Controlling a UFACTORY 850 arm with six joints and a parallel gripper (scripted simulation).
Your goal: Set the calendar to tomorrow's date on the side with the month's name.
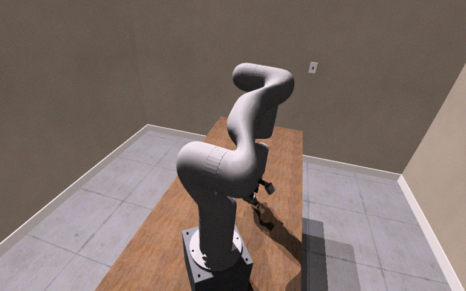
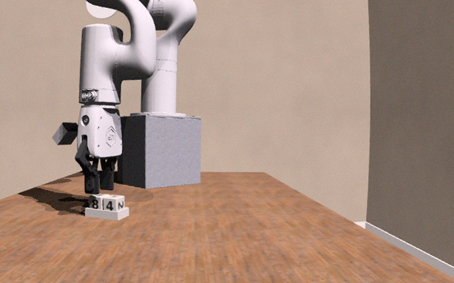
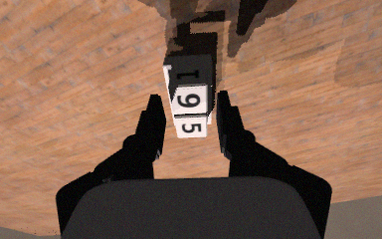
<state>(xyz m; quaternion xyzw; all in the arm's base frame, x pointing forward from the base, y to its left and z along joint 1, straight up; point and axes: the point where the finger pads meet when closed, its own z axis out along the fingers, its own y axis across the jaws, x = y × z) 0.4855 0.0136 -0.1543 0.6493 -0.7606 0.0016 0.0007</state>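
Now: the white calendar tray 2 cm to the left of my hand and 6 cm below it.
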